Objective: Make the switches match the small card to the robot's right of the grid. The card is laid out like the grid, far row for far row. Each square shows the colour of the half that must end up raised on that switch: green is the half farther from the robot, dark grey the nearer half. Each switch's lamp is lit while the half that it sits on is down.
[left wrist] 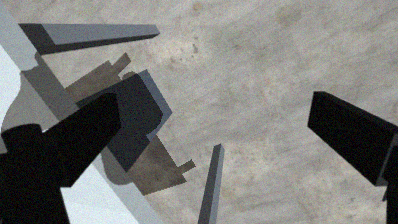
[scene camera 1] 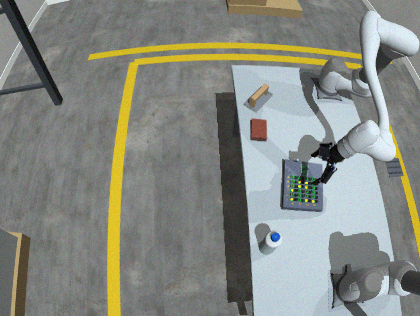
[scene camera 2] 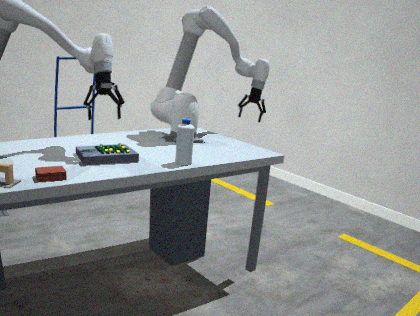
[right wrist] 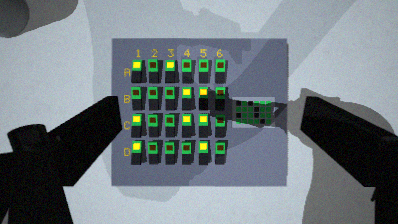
The pictures show: the left gripper, the right gripper and a white bottle.
